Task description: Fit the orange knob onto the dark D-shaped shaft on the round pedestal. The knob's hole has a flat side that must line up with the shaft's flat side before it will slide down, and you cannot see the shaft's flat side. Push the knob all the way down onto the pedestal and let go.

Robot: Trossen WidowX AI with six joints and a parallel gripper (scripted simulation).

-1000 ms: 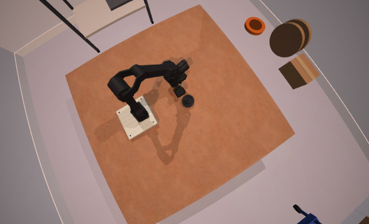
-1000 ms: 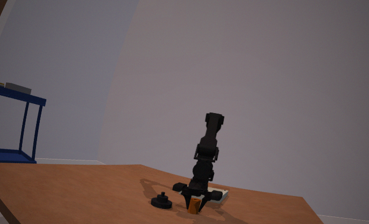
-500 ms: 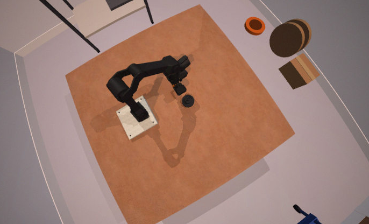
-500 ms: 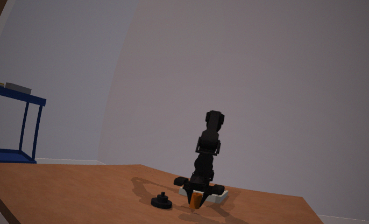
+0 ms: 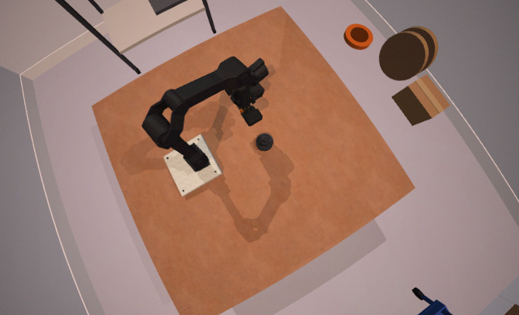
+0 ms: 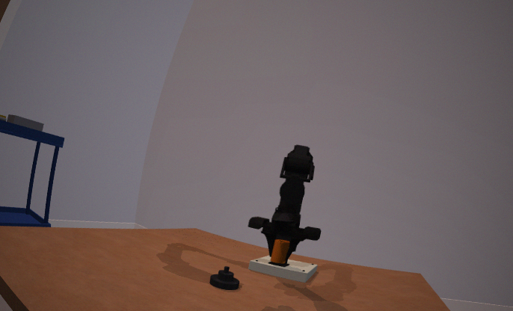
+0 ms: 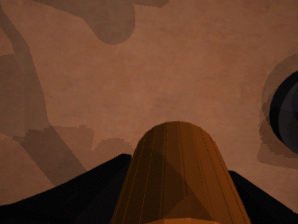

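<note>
The dark round pedestal is 20 mm ahead of my gripper tip, 130 mm to the right of it and 90 mm below it. From my gripper tip the other things lie so: orange knob (20 mm above).
</note>
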